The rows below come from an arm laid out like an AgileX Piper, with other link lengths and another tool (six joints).
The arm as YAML. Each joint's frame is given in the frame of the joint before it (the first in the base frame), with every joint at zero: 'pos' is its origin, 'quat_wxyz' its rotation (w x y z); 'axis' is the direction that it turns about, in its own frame. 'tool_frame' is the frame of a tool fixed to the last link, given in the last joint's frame.
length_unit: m
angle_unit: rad
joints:
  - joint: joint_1
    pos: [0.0, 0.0, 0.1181]
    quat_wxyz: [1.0, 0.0, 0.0, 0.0]
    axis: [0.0, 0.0, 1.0]
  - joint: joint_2
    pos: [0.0, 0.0, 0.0]
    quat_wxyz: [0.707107, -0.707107, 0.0, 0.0]
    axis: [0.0, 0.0, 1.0]
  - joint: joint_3
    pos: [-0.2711, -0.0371, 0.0]
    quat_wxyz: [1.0, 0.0, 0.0, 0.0]
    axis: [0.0, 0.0, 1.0]
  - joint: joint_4
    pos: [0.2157, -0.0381, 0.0]
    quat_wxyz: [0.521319, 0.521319, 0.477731, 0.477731]
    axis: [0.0, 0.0, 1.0]
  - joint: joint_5
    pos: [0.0, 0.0, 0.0]
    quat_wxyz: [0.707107, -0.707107, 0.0, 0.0]
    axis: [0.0, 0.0, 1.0]
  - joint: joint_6
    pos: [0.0, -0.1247, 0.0]
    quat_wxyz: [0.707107, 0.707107, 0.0, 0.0]
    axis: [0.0, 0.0, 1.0]
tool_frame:
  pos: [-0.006, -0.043, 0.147]
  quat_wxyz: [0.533, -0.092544, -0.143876, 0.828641]
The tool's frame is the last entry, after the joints.
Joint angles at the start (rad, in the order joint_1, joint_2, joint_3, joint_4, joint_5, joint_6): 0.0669, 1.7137, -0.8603, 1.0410, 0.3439, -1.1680
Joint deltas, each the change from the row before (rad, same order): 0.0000, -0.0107, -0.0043, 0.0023, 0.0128, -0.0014; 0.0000, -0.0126, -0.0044, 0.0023, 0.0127, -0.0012; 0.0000, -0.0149, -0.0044, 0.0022, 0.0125, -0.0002; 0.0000, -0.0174, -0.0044, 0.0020, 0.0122, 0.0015; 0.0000, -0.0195, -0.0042, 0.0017, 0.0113, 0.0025; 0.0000, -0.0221, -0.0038, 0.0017, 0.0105, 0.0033; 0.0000, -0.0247, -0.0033, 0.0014, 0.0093, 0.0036; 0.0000, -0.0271, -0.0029, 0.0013, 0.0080, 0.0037; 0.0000, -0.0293, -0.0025, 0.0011, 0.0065, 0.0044; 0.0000, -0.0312, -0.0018, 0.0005, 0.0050, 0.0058
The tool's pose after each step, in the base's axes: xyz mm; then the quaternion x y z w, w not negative. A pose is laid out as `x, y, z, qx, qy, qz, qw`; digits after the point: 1 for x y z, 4 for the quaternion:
412.3, 70.1, 35.7, 0.6782, 0.5625, 0.4380, 0.1782
413.1, 73.2, 41.8, 0.6746, 0.5621, 0.4448, 0.1763
413.8, 76.2, 48.9, 0.6707, 0.5612, 0.4523, 0.1751
414.6, 79.2, 57.0, 0.6667, 0.5594, 0.4605, 0.1745
415.3, 81.9, 66.0, 0.6624, 0.5572, 0.4692, 0.1747
415.9, 84.4, 76.1, 0.6578, 0.5544, 0.4787, 0.1756
416.4, 86.6, 87.1, 0.6525, 0.5512, 0.4886, 0.1777
416.6, 88.5, 99.0, 0.6467, 0.5476, 0.4992, 0.1808
416.7, 90.0, 111.8, 0.6405, 0.5434, 0.5102, 0.1849
416.3, 91.1, 125.2, 0.6341, 0.5386, 0.5213, 0.1898

